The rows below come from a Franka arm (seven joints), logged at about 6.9 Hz.
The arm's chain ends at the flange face. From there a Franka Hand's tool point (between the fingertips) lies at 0.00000 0.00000 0.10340 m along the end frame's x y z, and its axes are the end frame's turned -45 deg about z.
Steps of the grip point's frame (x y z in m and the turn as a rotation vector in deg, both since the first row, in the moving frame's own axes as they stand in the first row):
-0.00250 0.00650 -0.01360 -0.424 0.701 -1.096
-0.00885 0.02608 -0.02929 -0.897 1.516 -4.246
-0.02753 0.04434 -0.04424 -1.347 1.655 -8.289
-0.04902 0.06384 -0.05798 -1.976 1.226 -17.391
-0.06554 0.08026 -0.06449 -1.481 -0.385 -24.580
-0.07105 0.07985 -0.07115 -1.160 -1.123 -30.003
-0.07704 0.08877 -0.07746 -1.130 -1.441 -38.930
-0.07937 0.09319 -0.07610 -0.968 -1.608 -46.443
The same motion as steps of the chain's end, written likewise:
0.00140 0.00673 -0.01359 0.196 0.795 -1.096
0.00914 0.02560 -0.02924 0.438 1.706 -4.246
0.00810 0.05149 -0.04417 0.218 2.123 -8.289
0.00631 0.07948 -0.05790 -0.530 2.264 -17.391
0.00855 0.10108 -0.06445 -1.319 0.775 -24.580
0.00543 0.10393 -0.07111 -1.614 0.026 -30.003
0.00759 0.11408 -0.07741 -1.818 -0.220 -38.930
0.00924 0.11877 -0.07605 -1.822 -0.453 -46.443

